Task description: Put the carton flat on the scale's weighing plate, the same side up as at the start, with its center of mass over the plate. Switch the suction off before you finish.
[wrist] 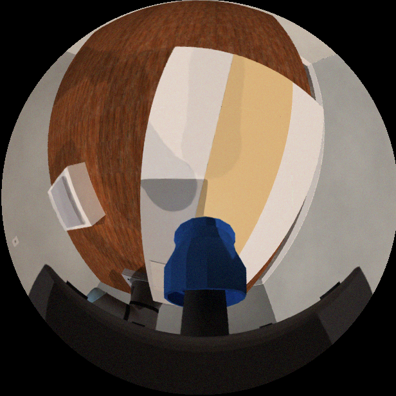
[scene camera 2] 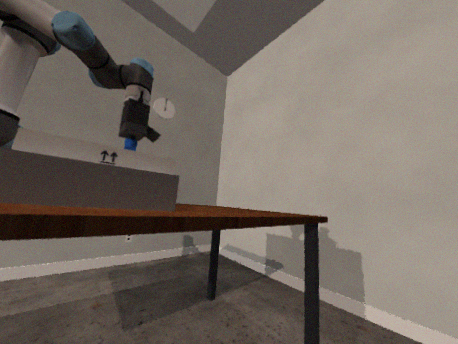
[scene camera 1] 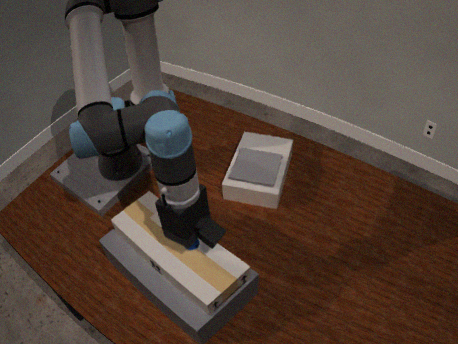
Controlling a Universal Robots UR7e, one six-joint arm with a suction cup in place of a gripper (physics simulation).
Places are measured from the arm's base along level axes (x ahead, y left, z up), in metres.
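Pixels of known places: hand, tool point: (scene camera 2: 130, 149); arm's base, link origin: (scene camera 1: 120, 163).
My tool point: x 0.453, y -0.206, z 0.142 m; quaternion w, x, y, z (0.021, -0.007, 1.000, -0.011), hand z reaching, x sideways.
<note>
Ahead of a thing's pixels: the offset from my tool point to its middle. "spot": to the spot under its first point. Level surfaces: height alone.
The white carton {0.044 m back, 0.009 m right, 0.048 m down} (scene camera 1: 210, 265) (scene camera 2: 75, 150) (wrist: 260, 140) with a tan tape stripe lies flat on a long grey block {0.053 m back, 0.020 m right, 0.126 m down} (scene camera 1: 145, 280) (scene camera 2: 90, 185). Up arrows on its side point up. My blue suction cup (scene camera 1: 192, 245) (scene camera 2: 130, 145) (wrist: 205, 260) is just above the carton's top, near the tape's edge, with a small gap, and holds nothing. The cup's lower rim is partly hidden in scene camera 2. The scale {0.057 m back, 0.408 m left, 0.136 m down} (scene camera 1: 250, 194) (wrist: 86, 200) is a white box with a bare grey weighing plate {spot: 0.045 m back, 0.365 m left, 0.097 m down} (scene camera 1: 256, 166) (wrist: 65, 200), apart from the block.
The arm's grey base plate (scene camera 1: 80, 180) stands behind the carton's far end, left of the scale. All stand on the brown wooden table {0.175 m down} (scene camera 1: 340, 240) (scene camera 2: 240, 216). Walls are behind the table. The table's edge runs close to the grey block in scene camera 1.
</note>
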